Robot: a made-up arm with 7 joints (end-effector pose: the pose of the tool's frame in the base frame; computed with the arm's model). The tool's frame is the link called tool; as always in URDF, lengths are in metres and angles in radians.
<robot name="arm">
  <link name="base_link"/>
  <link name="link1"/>
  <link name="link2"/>
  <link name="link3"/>
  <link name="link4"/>
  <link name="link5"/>
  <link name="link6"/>
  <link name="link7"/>
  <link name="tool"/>
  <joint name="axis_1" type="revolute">
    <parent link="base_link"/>
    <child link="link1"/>
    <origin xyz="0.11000 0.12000 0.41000" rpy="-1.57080 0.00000 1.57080"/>
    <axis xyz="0 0 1"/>
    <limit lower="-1.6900" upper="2.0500" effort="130" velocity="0.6"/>
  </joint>
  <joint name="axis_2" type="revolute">
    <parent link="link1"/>
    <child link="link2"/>
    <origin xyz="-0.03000 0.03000 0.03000" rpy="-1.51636 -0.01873 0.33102"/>
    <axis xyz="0 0 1"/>
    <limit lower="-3.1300" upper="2.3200" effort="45" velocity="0.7"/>
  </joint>
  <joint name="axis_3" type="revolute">
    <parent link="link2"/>
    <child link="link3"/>
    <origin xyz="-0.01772 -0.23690 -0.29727" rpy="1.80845 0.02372 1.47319"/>
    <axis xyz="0 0 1"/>
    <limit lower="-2.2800" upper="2.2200" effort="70" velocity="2.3"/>
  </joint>
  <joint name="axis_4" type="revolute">
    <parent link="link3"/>
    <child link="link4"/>
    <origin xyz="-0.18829 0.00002 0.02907" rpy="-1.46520 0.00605 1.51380"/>
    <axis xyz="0 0 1"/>
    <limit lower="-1.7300" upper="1.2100" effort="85" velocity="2.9"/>
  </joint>
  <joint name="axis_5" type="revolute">
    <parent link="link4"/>
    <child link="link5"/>
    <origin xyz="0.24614 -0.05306 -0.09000" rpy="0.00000 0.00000 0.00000"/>
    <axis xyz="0 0 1"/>
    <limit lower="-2.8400" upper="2.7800" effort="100" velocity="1.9"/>
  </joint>
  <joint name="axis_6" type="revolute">
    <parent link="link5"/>
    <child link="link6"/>
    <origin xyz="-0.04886 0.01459 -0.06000" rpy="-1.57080 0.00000 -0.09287"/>
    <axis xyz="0 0 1"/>
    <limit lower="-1.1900" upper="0.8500" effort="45" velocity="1.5"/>
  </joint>
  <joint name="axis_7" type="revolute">
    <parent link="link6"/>
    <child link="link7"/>
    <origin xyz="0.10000 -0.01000 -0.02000" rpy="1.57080 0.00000 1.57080"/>
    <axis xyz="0 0 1"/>
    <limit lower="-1.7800" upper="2.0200" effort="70" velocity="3.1"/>
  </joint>
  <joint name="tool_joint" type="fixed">
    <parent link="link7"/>
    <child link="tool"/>
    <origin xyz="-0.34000 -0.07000 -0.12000" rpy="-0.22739 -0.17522 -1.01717"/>
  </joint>
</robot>
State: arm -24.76 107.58 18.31 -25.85 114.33 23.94 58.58
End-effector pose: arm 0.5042 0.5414 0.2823 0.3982 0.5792 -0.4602 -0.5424
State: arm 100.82 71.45 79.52 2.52 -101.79 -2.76 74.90
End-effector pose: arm -0.0759 0.3747 0.1634 0.3045 -0.7582 0.4205 -0.3944
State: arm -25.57 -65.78 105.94 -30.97 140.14 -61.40 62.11
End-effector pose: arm -0.3231 -0.6142 0.8184 0.9543 -0.1126 0.2708 0.0573
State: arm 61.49 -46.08 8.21 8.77 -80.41 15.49 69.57
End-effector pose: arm -0.1271 0.4756 0.7311 0.0580 0.9179 -0.0850 -0.3831
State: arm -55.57 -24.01 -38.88 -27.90 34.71 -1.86 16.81
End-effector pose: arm -0.4806 0.1973 0.5820 0.2256 -0.8104 -0.3210 -0.4351
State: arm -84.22 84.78 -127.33 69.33 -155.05 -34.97 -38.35
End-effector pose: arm -0.2469 -0.1033 0.1975 0.4486 0.5885 0.4045 0.5374
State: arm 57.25 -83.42 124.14 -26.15 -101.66 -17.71 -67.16
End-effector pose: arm -0.0539 0.6960 1.1434 0.0693 -0.8744 -0.1488 0.4566
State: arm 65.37 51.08 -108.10 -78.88 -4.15 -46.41 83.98
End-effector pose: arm -0.1485 0.3741 -0.1413 0.5627 0.6745 0.4148 0.2374
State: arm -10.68 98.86 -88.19 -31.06 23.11 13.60 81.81
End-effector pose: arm 0.6098 0.3519 0.7521 0.3174 0.2833 -0.5623 0.7091
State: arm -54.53 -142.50 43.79 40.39 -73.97 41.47 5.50
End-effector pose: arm 0.5861 -0.3804 0.3481 0.1725 -0.0118 -0.9710 -0.1653
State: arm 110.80 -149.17 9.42 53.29 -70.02 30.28 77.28
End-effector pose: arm 0.2952 0.5265 0.4327 0.3505 0.3016 0.1633 -0.8715
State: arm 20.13 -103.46 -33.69 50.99 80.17 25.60 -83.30
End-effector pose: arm 0.1545 -0.0585 0.8515 0.7042 -0.5519 0.4291 -0.1243
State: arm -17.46 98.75 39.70 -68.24 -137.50 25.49 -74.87
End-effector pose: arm 0.6004 0.3853 0.9381 0.2736 -0.1152 -0.6637 0.6865
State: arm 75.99 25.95 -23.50 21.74 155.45 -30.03 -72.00
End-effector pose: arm 0.0072 0.0407 0.0032 0.3805 0.1385 -0.6963 -0.5926
